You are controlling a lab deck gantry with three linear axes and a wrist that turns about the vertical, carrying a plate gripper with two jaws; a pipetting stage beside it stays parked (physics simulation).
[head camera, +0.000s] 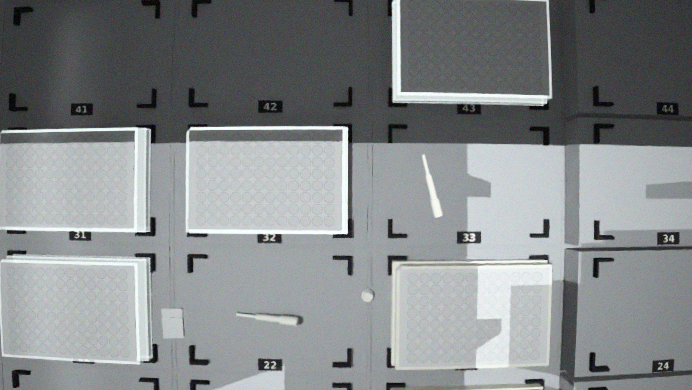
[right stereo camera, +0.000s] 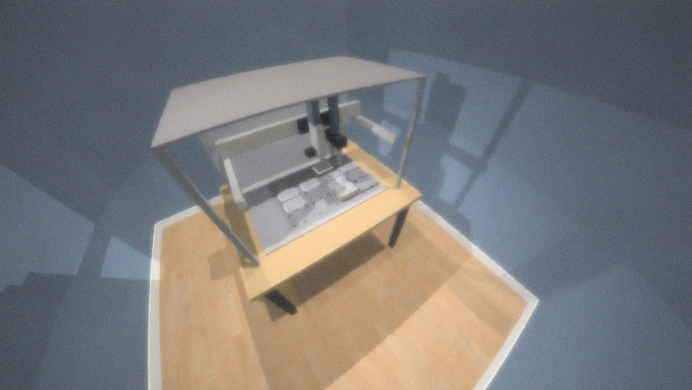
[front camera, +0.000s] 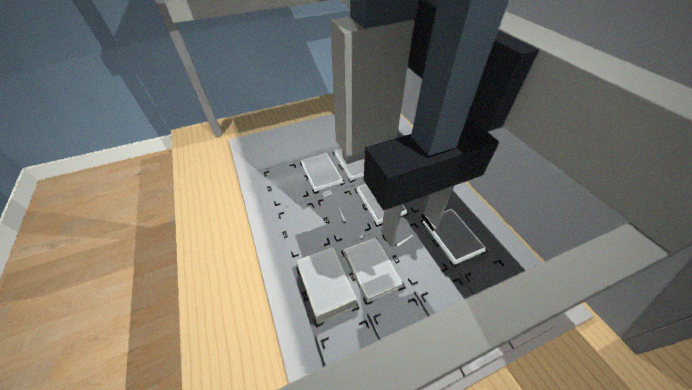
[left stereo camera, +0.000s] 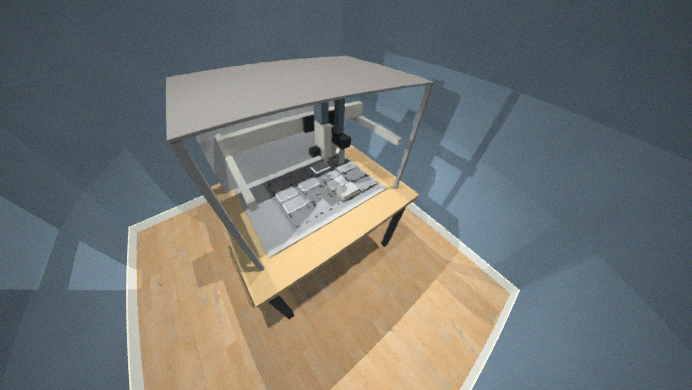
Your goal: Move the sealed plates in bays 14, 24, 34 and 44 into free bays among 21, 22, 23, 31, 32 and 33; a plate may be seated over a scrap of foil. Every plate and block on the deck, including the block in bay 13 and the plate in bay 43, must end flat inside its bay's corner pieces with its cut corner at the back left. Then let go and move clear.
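Frame: origin at the robot's base, x back, y right, z up, level; centimetres.
Where they show: gripper, between the fingertips: [right stereo camera: 336, 160] [front camera: 409, 230] [left stereo camera: 337, 160]; robot's base, origin of its link: [right stereo camera: 294, 226] [front camera: 265, 173] [left stereo camera: 297, 227].
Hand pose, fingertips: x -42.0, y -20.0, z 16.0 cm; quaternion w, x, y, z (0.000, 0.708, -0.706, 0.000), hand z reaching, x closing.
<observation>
Each offset is from my fingertips to the top centre of the thing. "spot": to the spot under its first point.
My gripper [front camera: 412, 234] is open and empty, its jaws hanging above the deck around bay 33; it does not show in the head view. Sealed plates lie in bay 31 @(spot: dx +35.1, dy -5.5, dz -14.6 cm) [head camera: 70, 182], bay 32 @(spot: dx +19.1, dy -5.5, dz -14.6 cm) [head camera: 265, 182], bay 21 @(spot: dx +35.2, dy +5.1, dz -14.6 cm) [head camera: 70, 312] and bay 23. The bay 23 plate @(dx +2.8, dy +5.0, dz -14.6 cm) [front camera: 372, 270] [head camera: 450, 320] looks flat, with its cut corner at the back left. The bay 43 plate @(dx +2.8, dy -16.4, dz -14.6 cm) [front camera: 460, 240] [head camera: 472, 50] looks flat; its back edge is cut off in the head view. The tall block @(dx +2.8, dy +15.7, dz -11.8 cm) [front camera: 327, 285] stands in bay 13. No plate shows in the visible parts of bays 24, 34 and 44.
A pipette tip @(spot: dx +6.1, dy -5.2, dz -15.5 cm) [head camera: 431, 187] lies in bay 33 and another tip @(spot: dx +19.0, dy +5.4, dz -15.5 cm) [head camera: 270, 318] in bay 22. A foil scrap @(dx +27.4, dy +6.2, dz -15.9 cm) [front camera: 327, 193] [head camera: 172, 323] lies between bays 21 and 22. A small disc @(dx +11.1, dy +3.7, dz -15.6 cm) [head camera: 367, 295] lies left of bay 23. The parked pipetting stage [front camera: 372, 90] stands beside my gripper.
</observation>
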